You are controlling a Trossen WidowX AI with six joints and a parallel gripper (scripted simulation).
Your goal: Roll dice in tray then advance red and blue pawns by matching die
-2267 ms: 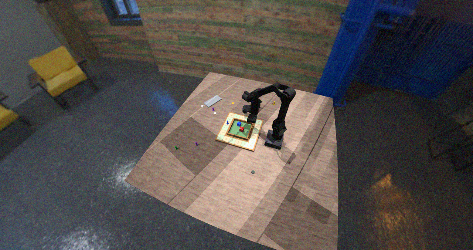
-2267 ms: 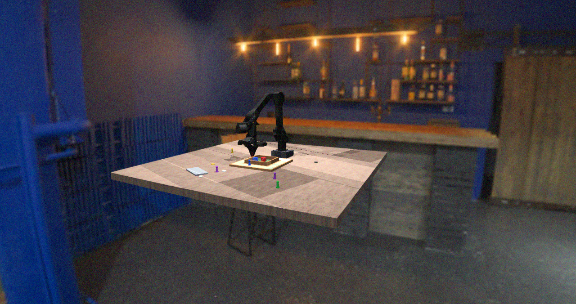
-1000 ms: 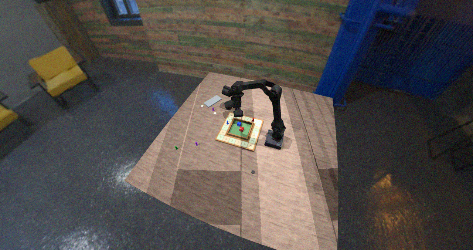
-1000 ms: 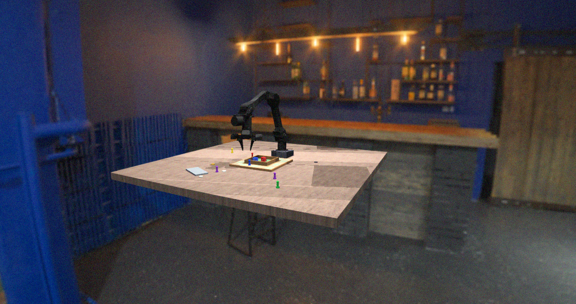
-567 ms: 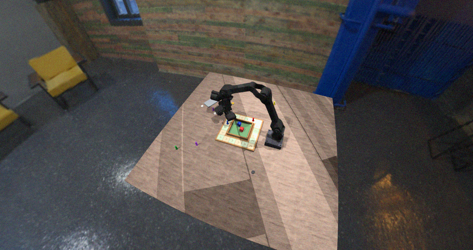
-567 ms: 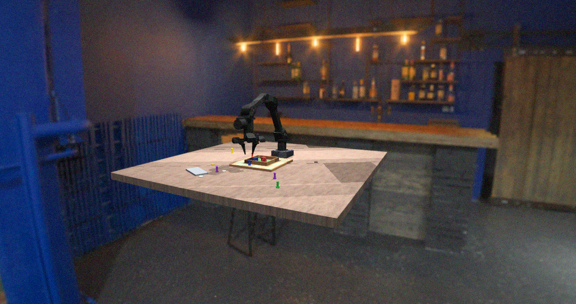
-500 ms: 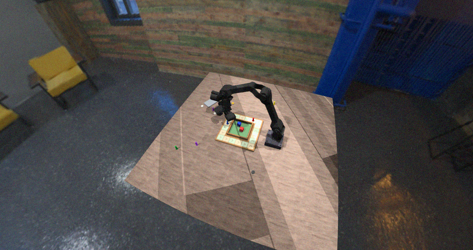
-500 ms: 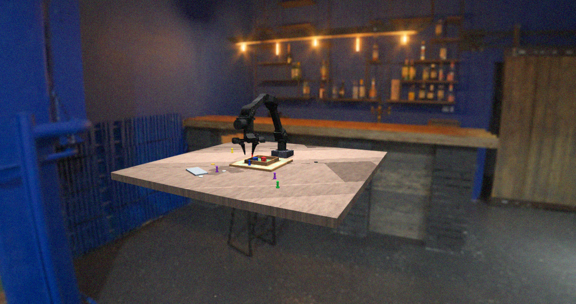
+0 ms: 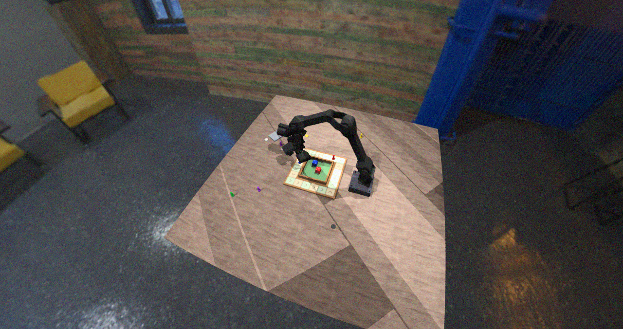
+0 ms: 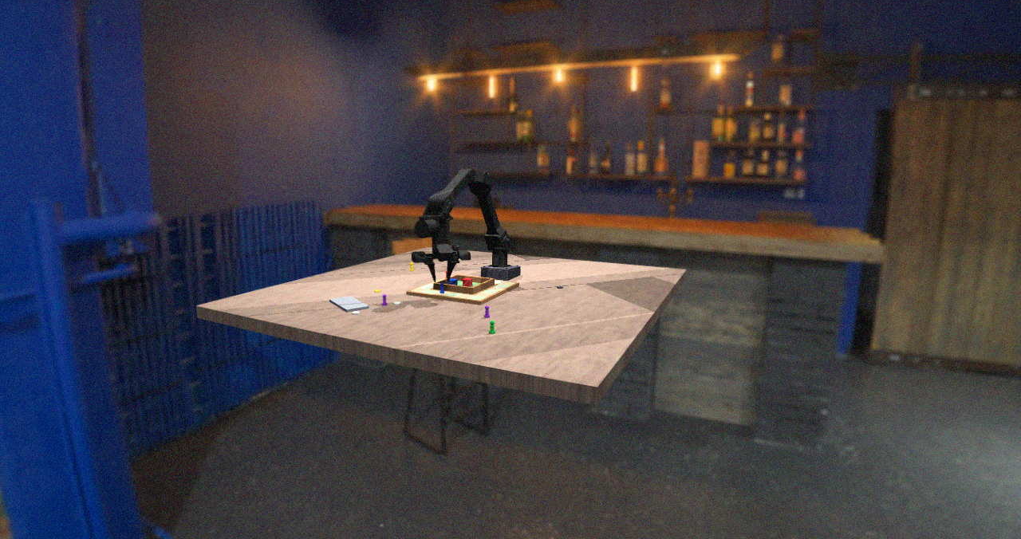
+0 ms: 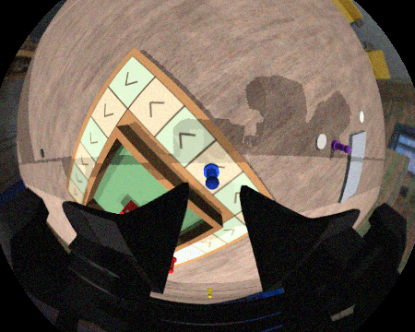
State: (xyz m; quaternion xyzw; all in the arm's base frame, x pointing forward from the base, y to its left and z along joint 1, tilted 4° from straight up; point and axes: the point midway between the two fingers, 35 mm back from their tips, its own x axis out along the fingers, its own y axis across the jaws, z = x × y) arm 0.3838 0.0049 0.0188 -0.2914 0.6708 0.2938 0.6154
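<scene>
Now: the blue pawn 2 cm below my gripper tip. Round my gripper tip: grey card 24 cm ahead, 19 cm to the right, 5 cm below; then red pawn 17 cm behind, 10 cm to the right, 2 cm below; then yellow token 23 cm to the right, 6 cm ahead, 5 cm below.
</scene>
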